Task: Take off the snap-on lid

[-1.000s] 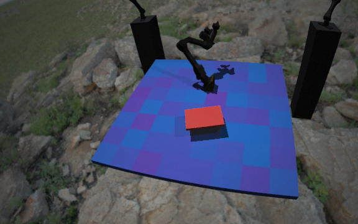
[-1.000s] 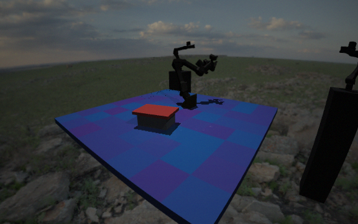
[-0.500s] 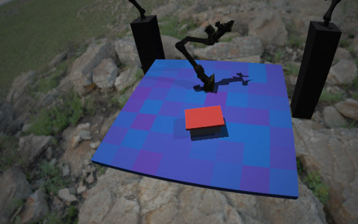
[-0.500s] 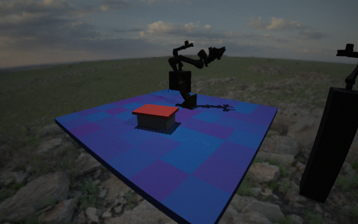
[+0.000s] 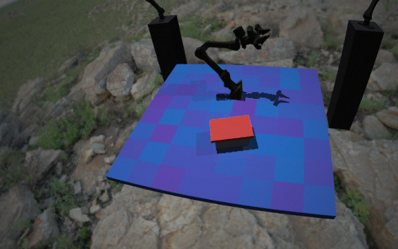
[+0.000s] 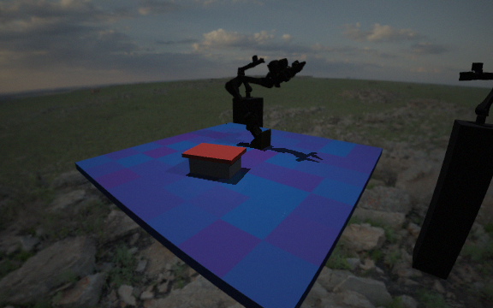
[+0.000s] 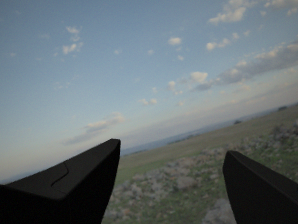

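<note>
Right now the red lid is 470 mm ahead of my gripper tip, 190 mm to the right of it and 400 mm below it. Also, from my gripper tip: storage box 470 mm ahead, 190 mm to the right, 440 mm below.
</note>
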